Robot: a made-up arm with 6 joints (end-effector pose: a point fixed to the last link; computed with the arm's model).
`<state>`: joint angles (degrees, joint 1 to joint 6).
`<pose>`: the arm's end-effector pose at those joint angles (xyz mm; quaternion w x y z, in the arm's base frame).
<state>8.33 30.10 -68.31 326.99 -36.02 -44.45</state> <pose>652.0 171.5 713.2 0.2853 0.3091 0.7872 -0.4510</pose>
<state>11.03 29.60 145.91 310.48 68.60 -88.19</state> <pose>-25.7 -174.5 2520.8 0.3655 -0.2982 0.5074 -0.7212</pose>
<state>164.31 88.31 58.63 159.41 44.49 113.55</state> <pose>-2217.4 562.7 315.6 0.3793 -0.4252 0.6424 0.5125</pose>
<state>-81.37 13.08 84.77 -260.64 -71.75 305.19</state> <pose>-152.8 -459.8 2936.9 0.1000 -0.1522 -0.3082 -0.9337</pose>
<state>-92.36 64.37 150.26 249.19 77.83 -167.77</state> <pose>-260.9 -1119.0 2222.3 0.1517 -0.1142 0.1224 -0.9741</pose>
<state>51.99 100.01 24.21 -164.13 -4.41 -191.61</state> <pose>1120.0 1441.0 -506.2 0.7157 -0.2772 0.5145 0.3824</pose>
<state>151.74 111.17 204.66 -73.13 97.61 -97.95</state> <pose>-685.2 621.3 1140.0 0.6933 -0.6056 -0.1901 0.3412</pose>
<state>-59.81 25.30 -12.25 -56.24 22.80 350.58</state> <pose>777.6 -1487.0 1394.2 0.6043 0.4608 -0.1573 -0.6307</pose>
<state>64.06 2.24 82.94 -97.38 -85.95 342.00</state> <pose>-190.9 138.8 2906.4 0.1523 0.0828 0.2247 0.9589</pose>
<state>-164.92 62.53 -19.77 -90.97 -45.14 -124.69</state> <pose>-1464.4 -567.0 287.4 0.7162 -0.1670 0.5717 -0.3638</pose>
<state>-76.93 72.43 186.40 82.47 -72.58 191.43</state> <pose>-58.7 -729.8 1910.5 0.1492 0.1272 -0.9712 0.1355</pose>
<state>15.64 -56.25 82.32 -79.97 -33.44 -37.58</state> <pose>-1837.0 -381.9 1988.5 0.3133 0.2409 -0.3399 0.8534</pose>
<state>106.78 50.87 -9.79 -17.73 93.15 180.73</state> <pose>-474.1 1819.6 968.2 0.2383 -0.6877 -0.6711 -0.1411</pose>
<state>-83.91 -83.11 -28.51 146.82 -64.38 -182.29</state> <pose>-207.6 853.6 1933.8 0.3523 -0.3335 -0.8109 -0.3272</pose>
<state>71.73 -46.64 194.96 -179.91 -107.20 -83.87</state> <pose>-246.1 -744.4 642.1 0.4964 -0.6377 -0.3812 0.4490</pose>
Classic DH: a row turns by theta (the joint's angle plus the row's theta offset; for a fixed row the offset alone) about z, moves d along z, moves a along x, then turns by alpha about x. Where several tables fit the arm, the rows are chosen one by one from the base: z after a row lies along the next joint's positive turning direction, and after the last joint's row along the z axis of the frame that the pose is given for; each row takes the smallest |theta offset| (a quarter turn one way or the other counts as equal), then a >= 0, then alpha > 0; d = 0 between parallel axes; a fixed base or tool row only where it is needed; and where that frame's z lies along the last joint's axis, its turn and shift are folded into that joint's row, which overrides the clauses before.
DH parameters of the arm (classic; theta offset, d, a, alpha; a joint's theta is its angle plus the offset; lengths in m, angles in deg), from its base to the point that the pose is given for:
joint 1: 0 0.7402 0.1016 -90
joint 2: -90 0 1.227 180
joint 3: 0 0 0.2286 -90
joint 4: 0 -0.8937 0 90
joint 5: 0 0 0 -90
joint 6: 90 -0.2349 0 90
tool (fixed): -90 0 0 0

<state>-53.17 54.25 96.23 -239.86 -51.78 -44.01</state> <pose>864.3 -1420.3 2390.9 0.3410 -0.4130 -0.0142 -0.8444</pose>
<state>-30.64 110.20 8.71 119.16 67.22 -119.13</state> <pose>1109.6 -437.4 -672.9 0.3878 0.5764 0.6876 0.2111</pose>
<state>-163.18 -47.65 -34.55 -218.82 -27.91 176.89</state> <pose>-207.7 9.2 2122.5 0.0944 -0.2762 -0.3981 -0.8697</pose>
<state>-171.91 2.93 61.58 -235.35 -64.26 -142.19</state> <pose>-405.1 118.2 2997.5 0.2340 0.7055 0.3524 0.5686</pose>
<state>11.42 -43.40 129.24 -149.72 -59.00 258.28</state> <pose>-1783.8 -256.8 1362.5 0.3428 -0.2071 0.5179 0.7559</pose>
